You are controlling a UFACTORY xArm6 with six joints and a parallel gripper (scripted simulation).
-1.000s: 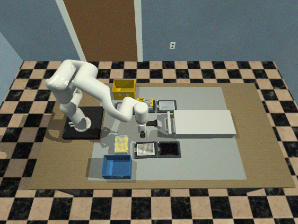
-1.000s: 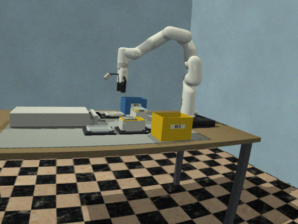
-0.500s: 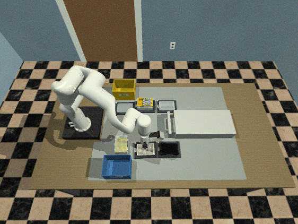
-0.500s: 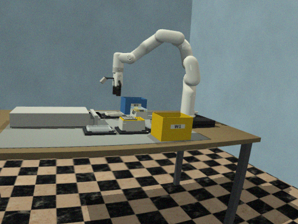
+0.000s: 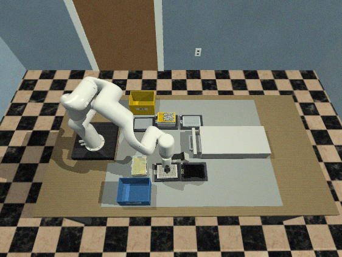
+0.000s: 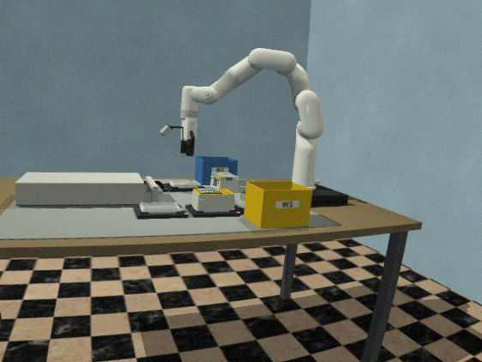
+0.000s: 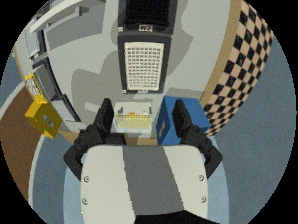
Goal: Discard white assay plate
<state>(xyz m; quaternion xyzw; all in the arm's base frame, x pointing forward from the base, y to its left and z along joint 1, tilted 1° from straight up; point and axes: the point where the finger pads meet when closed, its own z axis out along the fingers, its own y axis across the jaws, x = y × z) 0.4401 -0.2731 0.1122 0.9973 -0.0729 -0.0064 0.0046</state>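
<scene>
Right now my hand is 14 cm above the white 96-well assay plate. Round my hand: dark work nest N4: 15 cm below; then blue bin: 21 cm behind, 12 cm below, 10 cm to the right; then black plate: 17 cm ahead, 14 cm below, 3 cm to the right.
</scene>
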